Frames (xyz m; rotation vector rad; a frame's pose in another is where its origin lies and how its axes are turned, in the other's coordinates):
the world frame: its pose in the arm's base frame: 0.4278 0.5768 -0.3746 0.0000 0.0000 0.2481
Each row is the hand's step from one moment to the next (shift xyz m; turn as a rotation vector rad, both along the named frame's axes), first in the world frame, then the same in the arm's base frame.
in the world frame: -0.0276 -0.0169 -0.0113 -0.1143 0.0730 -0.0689
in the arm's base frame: -0.0226 -0.0232 -0.0113 -0.1287 0.0427 -0.0689
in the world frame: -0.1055 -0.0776 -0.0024 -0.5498 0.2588 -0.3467
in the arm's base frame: -0.0832 -0.1011 -0.0024 -0.5965 0.1159 -0.3467
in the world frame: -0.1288 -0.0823 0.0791 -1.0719 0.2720 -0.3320
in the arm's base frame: -0.1046 -0.1114 0.0791 -1.1059 0.0005 -0.3320
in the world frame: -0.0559 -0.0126 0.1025 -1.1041 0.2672 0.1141
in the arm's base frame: -0.0511 -0.0259 0.1025 -1.1359 -0.0121 0.1141
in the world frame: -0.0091 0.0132 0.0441 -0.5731 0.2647 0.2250
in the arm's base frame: -0.0121 0.0106 0.0441 -0.6206 0.1159 0.2250
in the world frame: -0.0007 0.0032 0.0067 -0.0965 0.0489 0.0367
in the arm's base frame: -0.0015 0.0029 0.0067 -0.1056 0.0237 0.0367
